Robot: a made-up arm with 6 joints. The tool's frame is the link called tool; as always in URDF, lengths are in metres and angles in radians. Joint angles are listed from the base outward.
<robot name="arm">
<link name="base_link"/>
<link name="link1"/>
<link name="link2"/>
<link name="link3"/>
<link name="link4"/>
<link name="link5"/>
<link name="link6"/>
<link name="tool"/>
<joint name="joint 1" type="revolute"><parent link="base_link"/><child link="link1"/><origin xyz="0 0 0.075" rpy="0 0 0"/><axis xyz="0 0 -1"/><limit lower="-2.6" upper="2.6"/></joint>
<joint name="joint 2" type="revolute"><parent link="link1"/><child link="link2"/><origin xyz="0.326 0.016 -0.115" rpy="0 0 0"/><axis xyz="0 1 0"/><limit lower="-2.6" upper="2.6"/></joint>
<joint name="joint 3" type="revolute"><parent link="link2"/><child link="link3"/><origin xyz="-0.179 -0.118 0.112" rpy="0 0 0"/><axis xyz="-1 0 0"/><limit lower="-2.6" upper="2.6"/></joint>
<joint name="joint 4" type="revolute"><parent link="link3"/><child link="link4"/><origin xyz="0.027 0.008 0.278" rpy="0 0 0"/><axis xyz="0 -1 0"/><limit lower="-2.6" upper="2.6"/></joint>
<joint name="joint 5" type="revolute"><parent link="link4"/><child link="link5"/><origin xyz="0.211 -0.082 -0.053" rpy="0 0 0"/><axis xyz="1 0 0"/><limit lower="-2.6" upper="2.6"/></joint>
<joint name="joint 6" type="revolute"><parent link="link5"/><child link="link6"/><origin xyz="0.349 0.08 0.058" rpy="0 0 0"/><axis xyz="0 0 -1"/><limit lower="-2.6" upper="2.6"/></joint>
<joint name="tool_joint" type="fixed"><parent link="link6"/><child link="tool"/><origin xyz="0.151 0.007 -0.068" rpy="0 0 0"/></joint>
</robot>
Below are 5 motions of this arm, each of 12 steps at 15 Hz.
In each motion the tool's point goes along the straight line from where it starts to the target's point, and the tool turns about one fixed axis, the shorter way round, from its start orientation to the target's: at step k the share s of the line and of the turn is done. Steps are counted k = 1, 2, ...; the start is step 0. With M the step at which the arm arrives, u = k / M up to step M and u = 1 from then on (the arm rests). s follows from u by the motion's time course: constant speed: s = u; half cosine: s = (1 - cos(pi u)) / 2; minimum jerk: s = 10 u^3 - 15 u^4 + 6 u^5.
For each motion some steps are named. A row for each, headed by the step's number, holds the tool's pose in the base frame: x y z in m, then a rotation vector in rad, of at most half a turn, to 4 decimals.
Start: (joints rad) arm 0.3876 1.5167 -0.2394 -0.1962 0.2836 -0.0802
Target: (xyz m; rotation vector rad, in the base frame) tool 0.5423 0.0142 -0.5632 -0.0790 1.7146 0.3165
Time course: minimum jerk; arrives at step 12
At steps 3, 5, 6, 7, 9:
3: 0.4981 -0.2794 -0.5647 0.7236 1.5909 -0.5361
5: 0.5101 -0.1998 -0.5643 0.5108 1.6584 -0.3053
6: 0.5176 -0.1496 -0.5640 0.3743 1.6880 -0.1591
7: 0.5252 -0.0993 -0.5638 0.2364 1.7075 -0.0129
9: 0.5372 -0.0197 -0.5634 0.0156 1.7178 0.2184

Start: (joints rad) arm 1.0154 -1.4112 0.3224 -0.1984 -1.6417 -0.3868
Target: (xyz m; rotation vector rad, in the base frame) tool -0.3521 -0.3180 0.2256 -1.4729 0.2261 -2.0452
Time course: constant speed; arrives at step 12
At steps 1, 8, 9, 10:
1: -0.0401 -0.3698 0.4419 -1.8424 0.5155 -1.6662
8: -0.2386 -0.3368 0.3043 -1.6156 0.3331 -1.9171
9: -0.2670 -0.3321 0.2846 -1.5808 0.3065 -1.9502
10: -0.2954 -0.3274 0.2649 -1.5454 0.2798 -1.9826

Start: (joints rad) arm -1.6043 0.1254 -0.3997 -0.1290 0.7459 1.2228
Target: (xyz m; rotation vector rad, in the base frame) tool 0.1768 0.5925 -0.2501 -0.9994 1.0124 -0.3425
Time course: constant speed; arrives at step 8
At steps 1, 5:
1: 0.2111 0.7724 0.0233 -0.1832 1.1624 0.1702
5: 0.1915 0.6696 -0.1329 -0.6543 1.0980 -0.1204

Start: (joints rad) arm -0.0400 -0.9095 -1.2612 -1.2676 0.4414 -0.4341
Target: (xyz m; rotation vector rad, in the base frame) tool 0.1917 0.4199 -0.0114 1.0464 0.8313 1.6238
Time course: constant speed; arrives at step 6
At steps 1, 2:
1: 0.2852 0.3166 0.0319 1.1152 0.4556 1.5046
2: 0.2665 0.3373 0.0232 1.1038 0.5300 1.5307

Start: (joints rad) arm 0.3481 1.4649 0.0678 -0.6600 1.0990 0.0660
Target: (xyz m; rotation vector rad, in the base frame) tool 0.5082 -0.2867 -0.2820 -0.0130 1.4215 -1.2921
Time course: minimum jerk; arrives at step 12
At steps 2, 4, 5, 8, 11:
2: 0.2753 -0.2494 -0.4517 0.8317 1.8488 -1.3700
4: 0.3174 -0.2561 -0.4210 0.6698 1.7817 -1.3684
5: 0.3504 -0.2614 -0.3969 0.5457 1.7256 -1.3631
8: 0.4575 -0.2786 -0.3189 0.1602 1.5252 -1.3226
11: 0.5070 -0.2865 -0.2829 -0.0089 1.4241 -1.2929

